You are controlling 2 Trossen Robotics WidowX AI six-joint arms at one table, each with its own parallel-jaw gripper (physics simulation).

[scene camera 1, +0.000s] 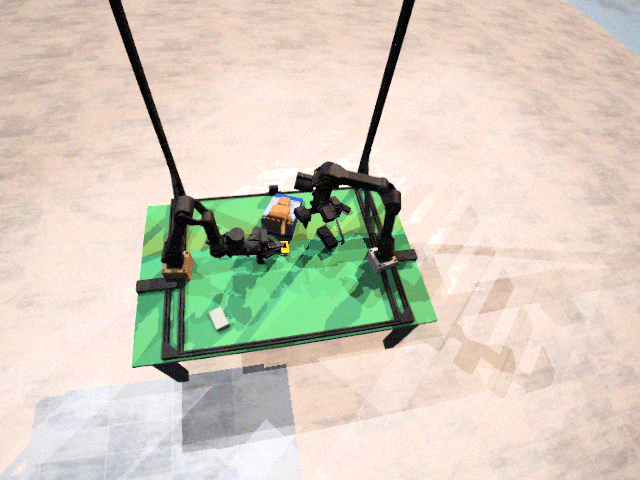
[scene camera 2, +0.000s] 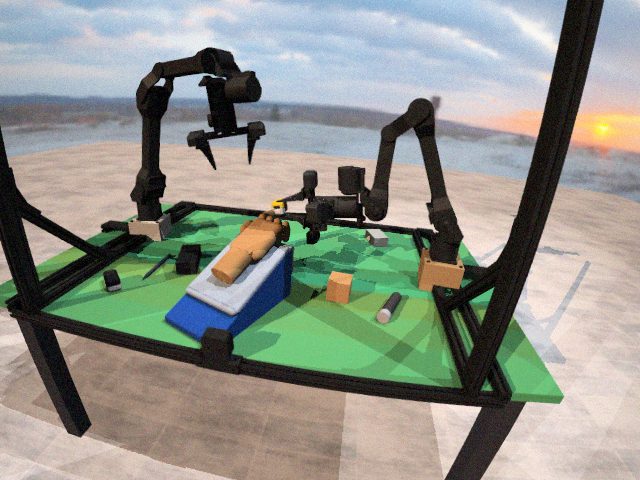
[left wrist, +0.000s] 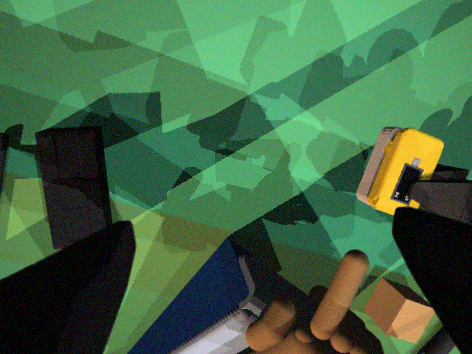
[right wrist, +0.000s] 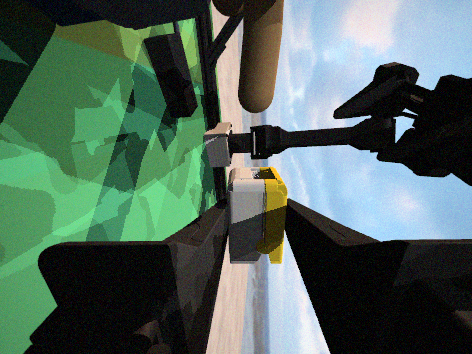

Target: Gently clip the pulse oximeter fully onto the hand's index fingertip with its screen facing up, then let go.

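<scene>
The yellow-and-white pulse oximeter is held in the air, its dark screen facing up in the left wrist view. My right gripper is shut on it, with one finger above and one below. The orange hand rests on a sloped support. Its index finger points toward the oximeter; a gap separates the fingertip from the oximeter in both wrist views. My left gripper is open and empty, high above the table beside the hand.
The blue wedge support carries a pale pad. A black box and a pen lie beside it. An orange cube, a dark cylinder and a white box are on the table.
</scene>
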